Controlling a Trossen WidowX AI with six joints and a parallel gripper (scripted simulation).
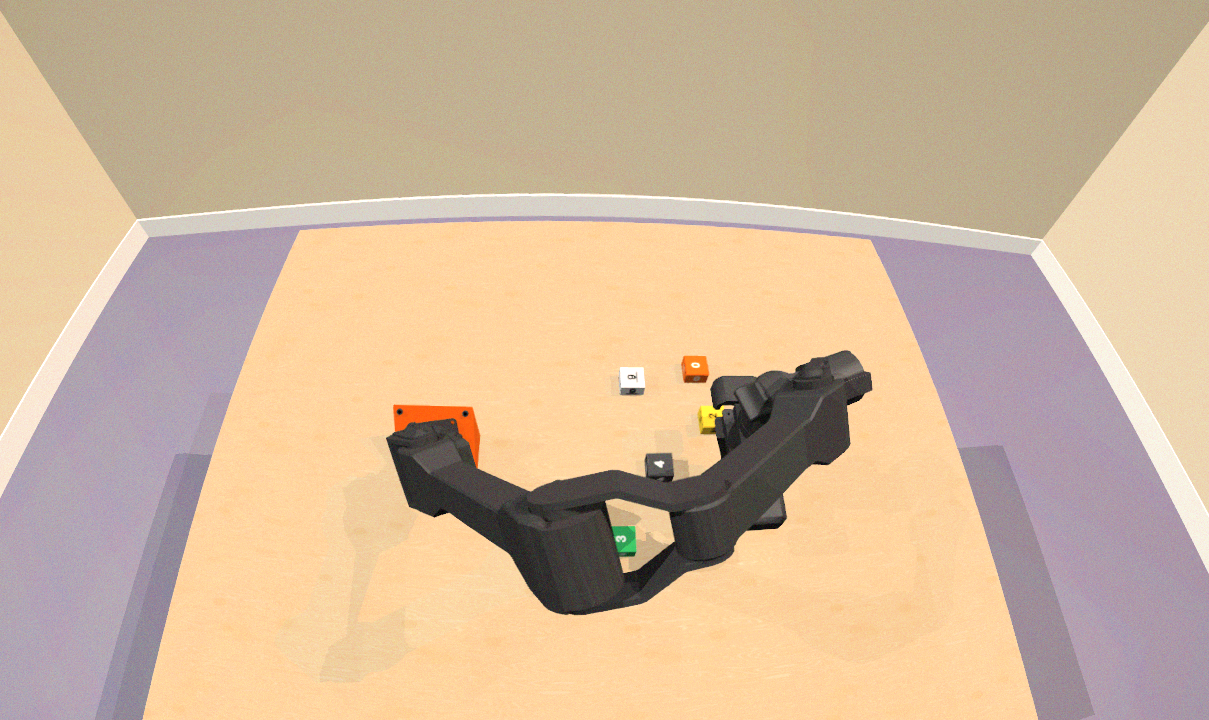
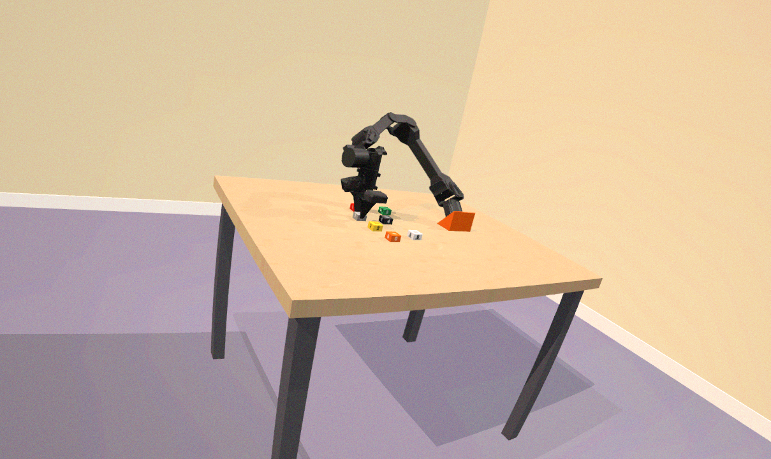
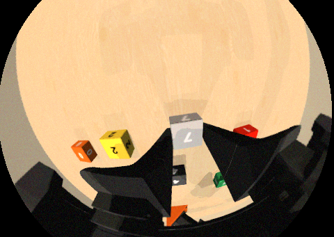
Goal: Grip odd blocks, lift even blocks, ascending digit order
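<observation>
The grey block lies right at my gripper tip. Also, from my gripper tip: dark block (8 cm behind, 3 cm to the left); then red block (5 cm behind, 8 cm to the right); then yellow block (9 cm to the left).
</observation>
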